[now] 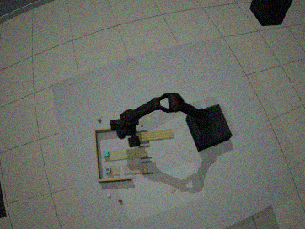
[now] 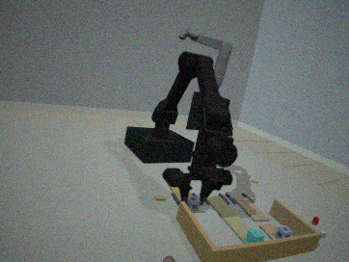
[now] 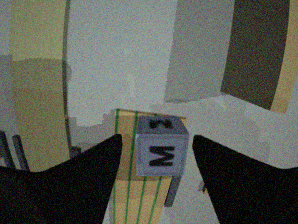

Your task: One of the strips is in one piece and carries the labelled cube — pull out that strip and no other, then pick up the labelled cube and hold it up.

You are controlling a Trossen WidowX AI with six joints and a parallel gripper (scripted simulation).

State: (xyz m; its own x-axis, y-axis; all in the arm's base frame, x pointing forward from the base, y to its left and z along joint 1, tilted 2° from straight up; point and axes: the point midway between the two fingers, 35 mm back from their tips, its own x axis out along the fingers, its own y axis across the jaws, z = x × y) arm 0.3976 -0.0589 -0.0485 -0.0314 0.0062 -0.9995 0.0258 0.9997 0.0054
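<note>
The strip lies 110 mm behind my gripper tip, 20 mm to the left of it and 20 mm below it. Round my gripper tip: red piece (370 mm to the left, 170 mm ahead, 10 mm below).
</note>
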